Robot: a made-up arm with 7 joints. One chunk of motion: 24 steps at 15 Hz.
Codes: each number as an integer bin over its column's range. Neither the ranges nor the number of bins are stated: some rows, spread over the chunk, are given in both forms.
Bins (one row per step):
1: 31 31 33 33 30 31
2: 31 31 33 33 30 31
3: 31 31 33 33 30 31
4: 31 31 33 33 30 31
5: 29 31 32 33 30 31
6: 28 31 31 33 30 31
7: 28 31 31 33 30 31
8: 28 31 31 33 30 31
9: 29 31 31 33 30 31
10: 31 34 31 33 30 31
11: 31 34 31 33 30 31
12: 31 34 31 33 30 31
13: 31 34 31 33 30 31
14: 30 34 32 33 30 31
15: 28 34 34 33 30 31
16: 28 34 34 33 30 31
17: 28 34 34 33 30 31
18: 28 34 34 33 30 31
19: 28 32 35 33 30 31
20: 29 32 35 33 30 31
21: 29 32 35 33 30 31
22: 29 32 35 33 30 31
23: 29 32 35 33 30 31
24: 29 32 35 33 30 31
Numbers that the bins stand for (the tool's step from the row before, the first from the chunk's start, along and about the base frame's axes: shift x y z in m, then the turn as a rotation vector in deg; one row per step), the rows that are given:
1: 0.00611 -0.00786 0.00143 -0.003 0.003 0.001
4: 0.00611 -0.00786 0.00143 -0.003 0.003 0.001
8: -0.00522 -0.00786 -0.00714 -0.003 0.003 0.001
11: 0.00611 0.00629 -0.00714 -0.003 0.003 0.001
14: 0.00233 0.00629 -0.00286 -0.003 0.003 0.001
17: -0.00522 0.00629 0.00571 -0.003 0.003 0.001
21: -0.00144 -0.00314 0.01000 -0.003 0.003 0.001
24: -0.00144 -0.00314 0.01000 -0.003 0.003 0.001
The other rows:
2: 0.00611 -0.00786 0.00143 -0.003 0.003 0.001
3: 0.00611 -0.00786 0.00143 -0.003 0.003 0.001
5: -0.00144 -0.00786 -0.00286 -0.003 0.003 0.001
6: -0.00522 -0.00786 -0.00714 -0.003 0.003 0.001
7: -0.00522 -0.00786 -0.00714 -0.003 0.003 0.001
9: -0.00144 -0.00786 -0.00714 -0.003 0.003 0.001
10: 0.00611 0.00629 -0.00714 -0.003 0.003 0.001
12: 0.00611 0.00629 -0.00714 -0.003 0.003 0.001
13: 0.00611 0.00629 -0.00714 -0.003 0.003 0.001
15: -0.00522 0.00629 0.00571 -0.003 0.003 0.001
16: -0.00522 0.00629 0.00571 -0.003 0.003 0.001
18: -0.00522 0.00629 0.00571 -0.003 0.003 0.001
19: -0.00522 -0.00314 0.01000 -0.003 0.003 0.001
20: -0.00144 -0.00314 0.01000 -0.003 0.003 0.001
22: -0.00144 -0.00314 0.01000 -0.003 0.003 0.001
23: -0.00144 -0.00314 0.01000 -0.003 0.003 0.001

